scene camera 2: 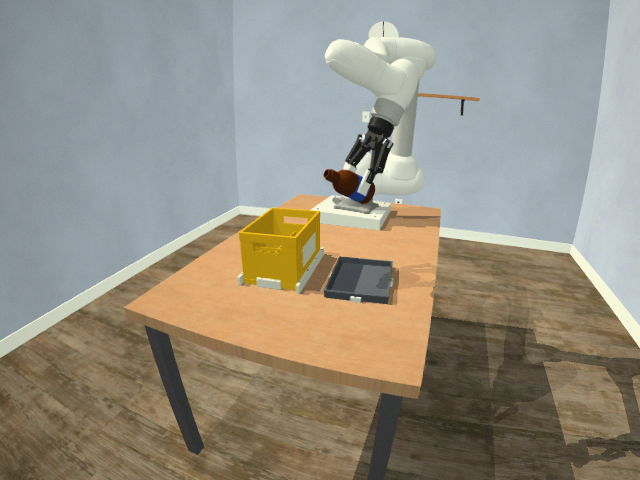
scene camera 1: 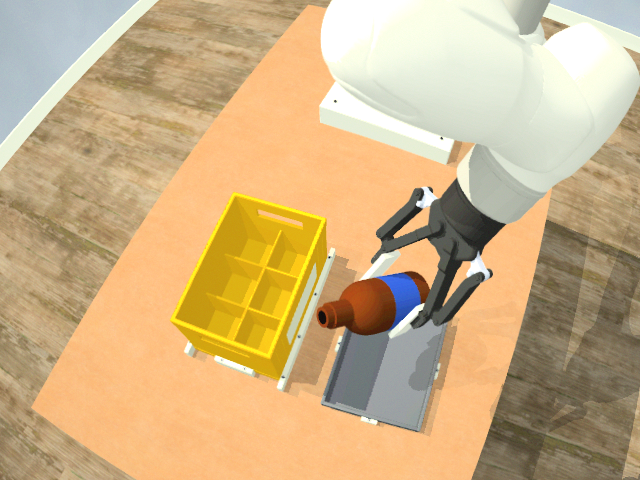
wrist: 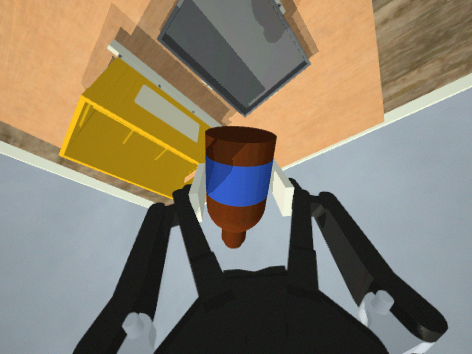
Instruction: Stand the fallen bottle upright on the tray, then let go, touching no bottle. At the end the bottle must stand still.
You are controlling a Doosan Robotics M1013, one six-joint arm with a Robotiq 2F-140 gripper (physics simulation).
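The brown bottle with a blue label is in the air, tilted, its neck pointing up and to the left in the scene camera 2 view and its base lower at the right. My gripper is shut on the bottle, one pale pad on each side at the label. The grey tray lies on the table below, apart from the bottle. No other bottle shows on the part of the tray in view.
A yellow crate with compartments stands left of the tray, held by white strips. The white robot base plate is at the back of the table.
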